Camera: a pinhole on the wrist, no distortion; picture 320 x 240 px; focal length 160.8 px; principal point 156.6 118.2 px. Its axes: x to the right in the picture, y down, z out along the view. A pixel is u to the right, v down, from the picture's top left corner.
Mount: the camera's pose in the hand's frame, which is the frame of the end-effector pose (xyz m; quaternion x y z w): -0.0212 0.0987 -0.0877 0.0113 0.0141 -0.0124 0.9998
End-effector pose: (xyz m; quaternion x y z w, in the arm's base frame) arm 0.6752 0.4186 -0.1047 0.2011 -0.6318 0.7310 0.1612
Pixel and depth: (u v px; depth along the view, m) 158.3 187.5 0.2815
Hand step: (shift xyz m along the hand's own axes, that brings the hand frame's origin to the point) -0.0073 0.2134 0.1962
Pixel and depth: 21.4 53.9 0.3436
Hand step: -0.3038 -0.0394 0.2608
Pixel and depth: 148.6 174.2 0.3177
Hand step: -0.0253 0.2024 0.2327
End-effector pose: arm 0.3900 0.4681 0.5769 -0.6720 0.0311 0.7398 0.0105
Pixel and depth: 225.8 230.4 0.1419
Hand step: 0.0463 0.1929 0.0546
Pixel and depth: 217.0 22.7 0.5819
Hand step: 0.2048 -0.2654 0.4799
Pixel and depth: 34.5 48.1 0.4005
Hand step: -0.3183 -0.0775 0.3173
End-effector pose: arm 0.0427 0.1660 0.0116 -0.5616 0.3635 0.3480 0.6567
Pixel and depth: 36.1 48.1 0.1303
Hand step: -0.1166 0.0413 0.0440
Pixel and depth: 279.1 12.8 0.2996
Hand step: 0.2103 -0.1100 0.2008
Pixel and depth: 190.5 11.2 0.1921
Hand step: 0.0214 -0.0345 0.1003
